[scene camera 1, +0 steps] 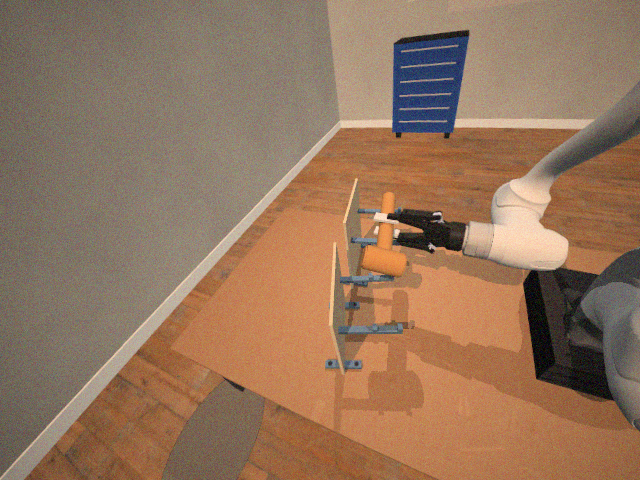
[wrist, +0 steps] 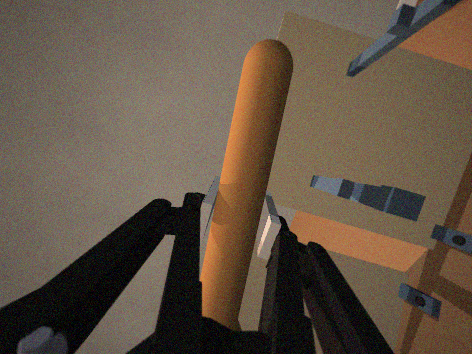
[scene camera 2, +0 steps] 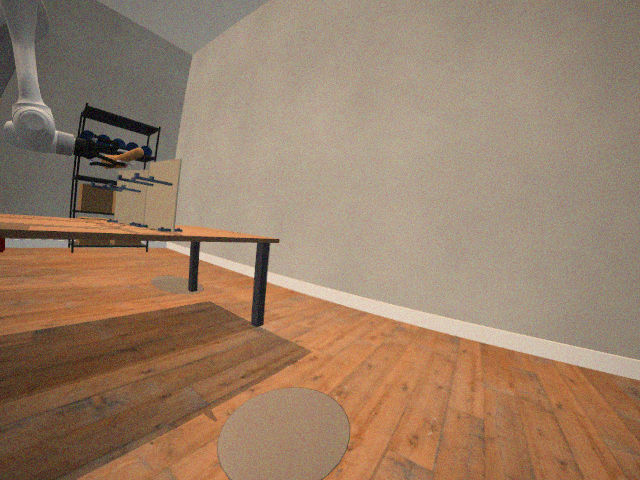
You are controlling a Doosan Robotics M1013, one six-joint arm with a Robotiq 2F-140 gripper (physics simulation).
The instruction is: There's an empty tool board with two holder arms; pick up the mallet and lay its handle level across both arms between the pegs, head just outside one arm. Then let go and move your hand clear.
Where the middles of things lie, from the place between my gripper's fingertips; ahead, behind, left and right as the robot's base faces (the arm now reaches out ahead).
Scene:
Now: the orange mallet (scene camera 1: 380, 258) 50 mm behind my hand, 10 mm to the left of it and 10 mm below it.

